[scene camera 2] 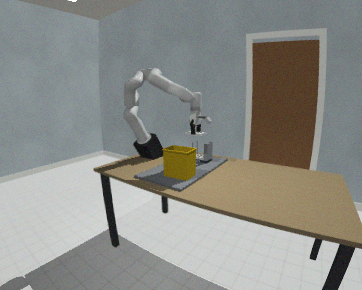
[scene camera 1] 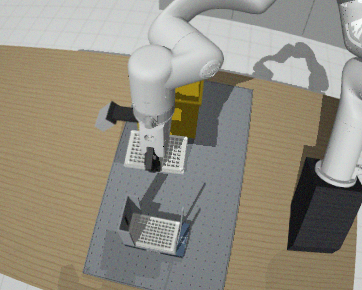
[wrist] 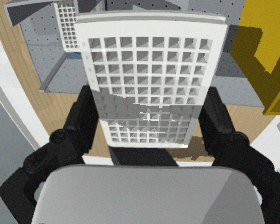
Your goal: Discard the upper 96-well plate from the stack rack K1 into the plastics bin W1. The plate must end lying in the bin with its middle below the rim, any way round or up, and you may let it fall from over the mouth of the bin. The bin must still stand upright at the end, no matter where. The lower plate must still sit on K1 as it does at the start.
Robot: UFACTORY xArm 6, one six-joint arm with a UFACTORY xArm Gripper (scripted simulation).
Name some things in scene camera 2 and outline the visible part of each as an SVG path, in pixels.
A yellow plastics bin W1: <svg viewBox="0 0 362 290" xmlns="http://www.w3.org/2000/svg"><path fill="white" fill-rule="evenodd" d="M162 149L164 176L187 181L196 175L197 148L172 145Z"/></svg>
